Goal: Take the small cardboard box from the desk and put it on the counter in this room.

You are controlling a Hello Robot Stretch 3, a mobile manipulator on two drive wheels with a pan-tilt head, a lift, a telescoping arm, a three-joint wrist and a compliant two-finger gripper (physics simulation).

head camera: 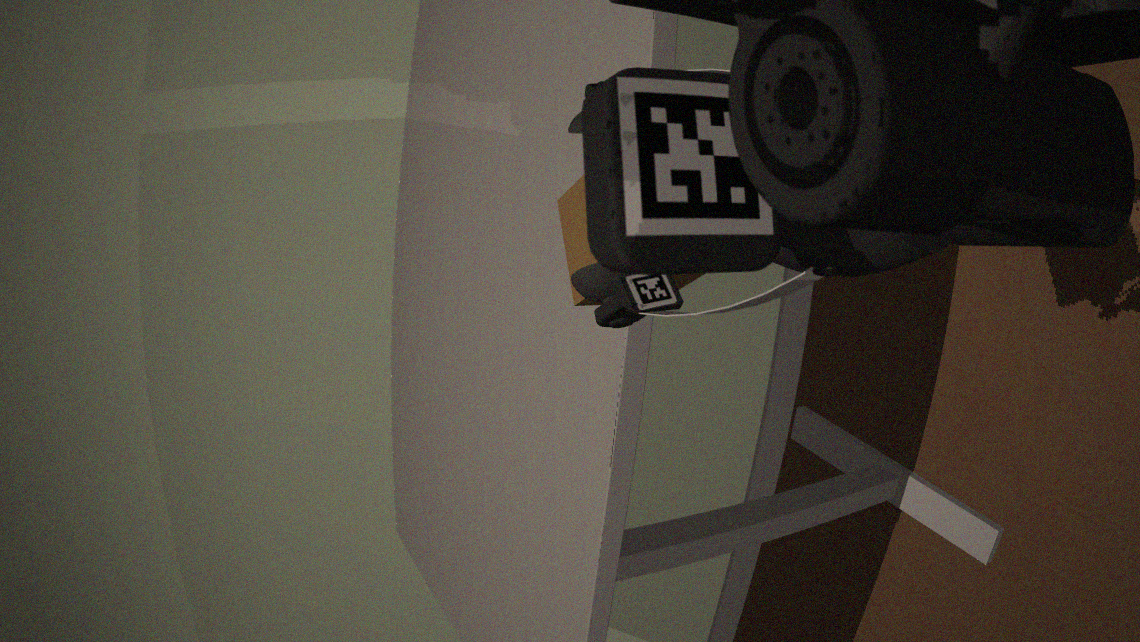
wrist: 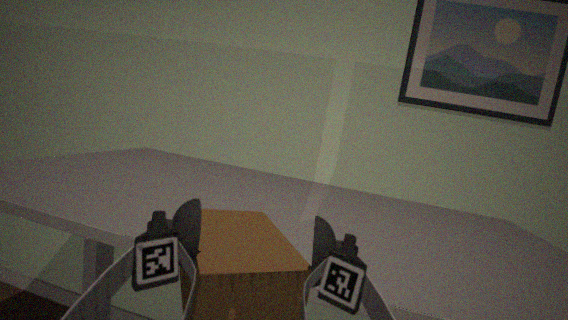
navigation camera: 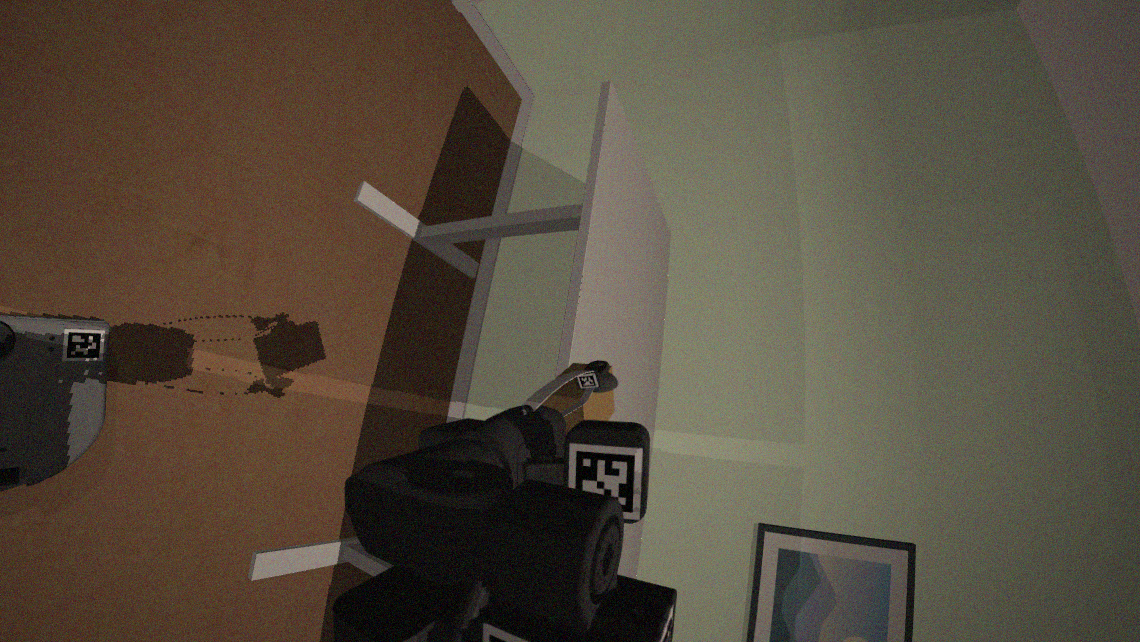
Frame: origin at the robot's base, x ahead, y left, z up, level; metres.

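Where they show: gripper, fingertip midpoint: (navigation camera: 603,412).
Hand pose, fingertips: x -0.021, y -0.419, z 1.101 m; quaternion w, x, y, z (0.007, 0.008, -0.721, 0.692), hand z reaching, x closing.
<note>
After its pixels a point has its place.
The small cardboard box (head camera: 572,239) @[y -0.452, x -0.005, z 1.097 m] (navigation camera: 598,406) @[y -0.412, x -0.014, z 1.097 m] (wrist: 240,245) is orange-brown and sits between the two fingertips of my gripper (wrist: 253,229) @[y -0.419, x -0.021, z 1.101 m]. The gripper is shut on the box. In the head and navigation views, the wrist parts hide much of the box and one finger. A long pale grey top on legs (head camera: 494,334) (navigation camera: 630,263) (wrist: 425,250), possibly the counter, stands along the wall. The box is at its front edge, partly over the top in these views. I cannot tell whether the box touches it. The desk cannot be made out.
Grey leg frames (head camera: 717,522) @[y -1.140, x 0.451, z 0.496 m] (navigation camera: 510,223) @[y -1.105, x 0.464, z 0.478 m] stand under the pale top, with feet reaching out over the brown floor (head camera: 1029,414) @[y -0.771, x 0.287, z 0.000 m] (navigation camera: 239,159) @[y -0.418, x 0.521, z 0.000 m]. A green wall (head camera: 279,319) @[y -1.470, x 0.091, z 1.160 m] is behind. A framed picture (navigation camera: 833,590) @[y -1.271, x -0.647, z 1.546 m] (wrist: 482,55) hangs there. My base (navigation camera: 47,414) @[y -0.085, x -0.131, z 0.160 m] is at the navigation view's left edge.
</note>
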